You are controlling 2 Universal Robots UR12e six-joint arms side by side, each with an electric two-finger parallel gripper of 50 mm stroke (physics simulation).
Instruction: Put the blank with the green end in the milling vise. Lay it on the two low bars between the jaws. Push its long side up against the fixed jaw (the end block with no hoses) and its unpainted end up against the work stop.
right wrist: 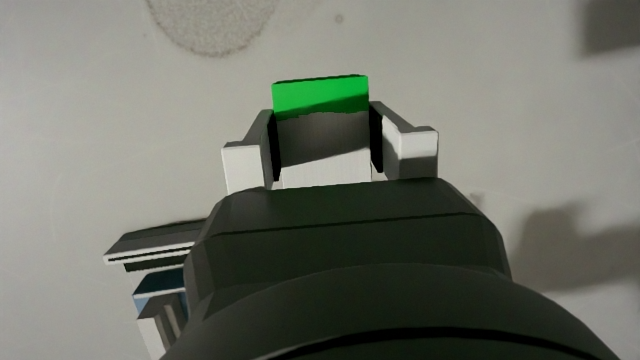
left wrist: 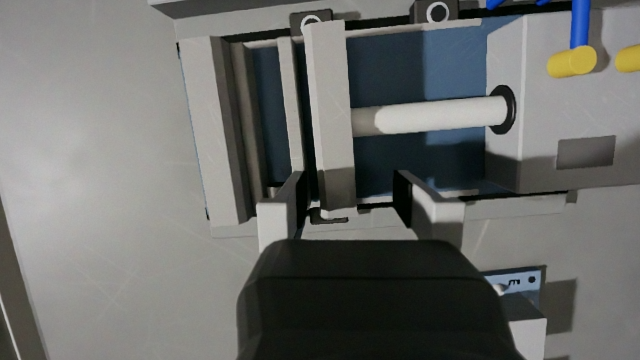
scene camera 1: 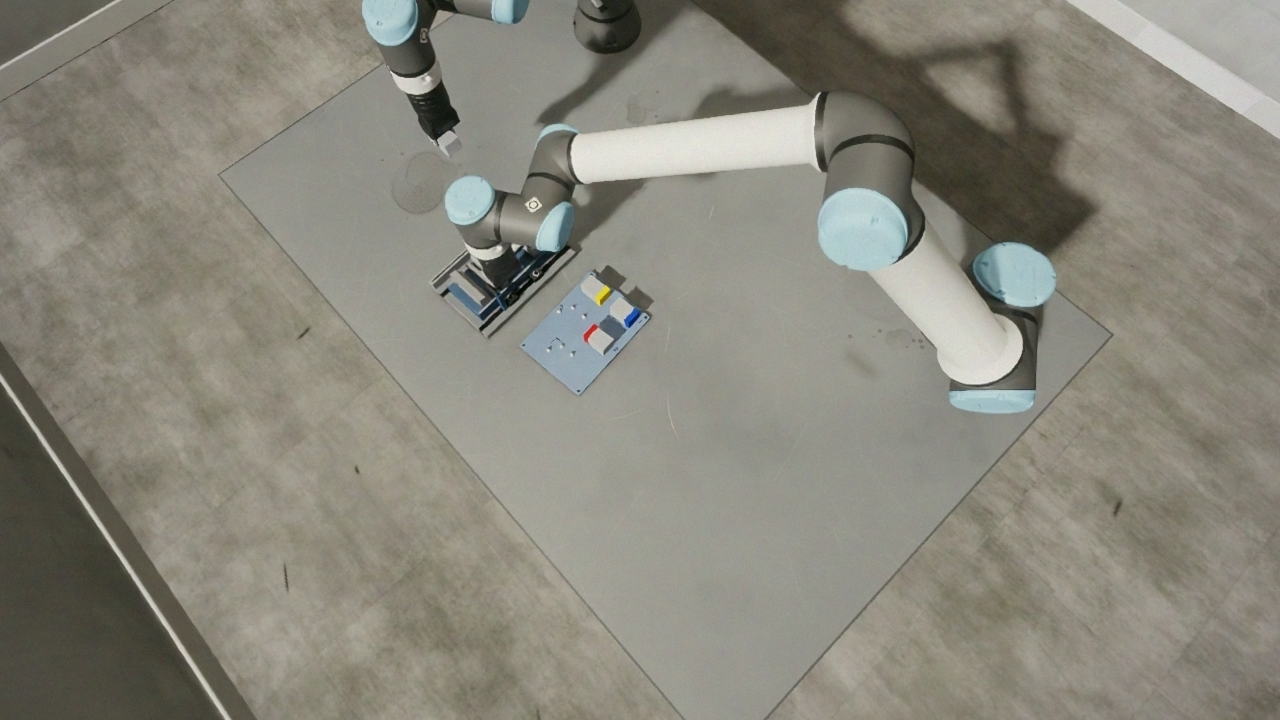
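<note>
The blank with the green end (right wrist: 324, 132) is held between the fingers of my right gripper (right wrist: 322, 129) (scene camera 1: 445, 143), up and away from the vise. My left gripper (left wrist: 349, 188) is open and empty, above the lower edge of the vise in the left wrist view; the arm hides it in scene camera 1. In the left wrist view, the fixed jaw (left wrist: 207, 130) is at the left. Two low bars (left wrist: 250, 125) (left wrist: 291, 110) lie between it and the moving jaw (left wrist: 332, 125). The work stop (left wrist: 274, 191) is partly hidden behind a left gripper finger.
A blue board (scene camera 1: 556, 367) beside the vise (scene camera 1: 484, 327) holds blanks with yellow (scene camera 1: 594, 288), blue (scene camera 1: 624, 310) and red (scene camera 1: 599, 339) ends. The hose-side block (left wrist: 545, 115) has blue hoses with yellow fittings. The left arm reaches over the vise from the right of scene camera 1.
</note>
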